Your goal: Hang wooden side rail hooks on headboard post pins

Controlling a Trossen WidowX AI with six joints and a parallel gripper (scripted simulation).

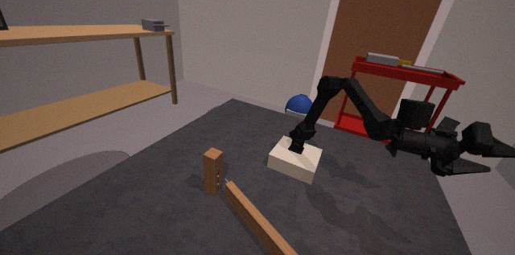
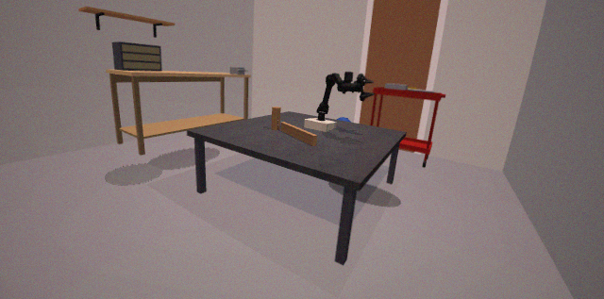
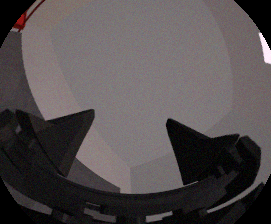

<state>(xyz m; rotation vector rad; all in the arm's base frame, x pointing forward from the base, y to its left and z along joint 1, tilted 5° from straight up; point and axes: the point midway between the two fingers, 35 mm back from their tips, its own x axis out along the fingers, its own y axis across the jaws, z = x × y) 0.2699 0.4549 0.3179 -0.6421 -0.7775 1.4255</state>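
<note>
My gripper tip is 110 mm short of the wooden headboard post, 710 mm to the left of it and 300 mm above it.
</note>
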